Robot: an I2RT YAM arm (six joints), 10 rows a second.
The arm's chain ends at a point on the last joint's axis. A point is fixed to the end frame.
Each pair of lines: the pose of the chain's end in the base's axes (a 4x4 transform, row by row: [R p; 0 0 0 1], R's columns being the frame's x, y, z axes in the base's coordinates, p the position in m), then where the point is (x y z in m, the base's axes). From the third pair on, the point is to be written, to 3 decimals.
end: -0.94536 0.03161 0.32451 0.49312; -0.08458 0.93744 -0.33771 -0.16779; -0.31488 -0.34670 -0.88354 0.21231; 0 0 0 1
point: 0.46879 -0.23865 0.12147
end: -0.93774 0.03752 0.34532 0.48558; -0.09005 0.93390 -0.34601 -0.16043; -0.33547 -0.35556 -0.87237 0.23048; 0 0 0 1
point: 0.46348 -0.23228 0.13984
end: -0.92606 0.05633 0.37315 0.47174; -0.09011 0.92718 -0.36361 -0.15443; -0.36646 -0.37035 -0.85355 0.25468; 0 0 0 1
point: 0.452 -0.228 0.165
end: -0.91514 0.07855 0.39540 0.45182; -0.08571 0.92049 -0.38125 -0.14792; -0.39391 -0.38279 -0.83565 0.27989; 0 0 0 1
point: 0.434 -0.222 0.190
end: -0.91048 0.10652 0.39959 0.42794; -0.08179 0.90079 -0.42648 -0.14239; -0.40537 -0.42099 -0.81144 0.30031; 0 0 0 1
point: 0.410 -0.220 0.214
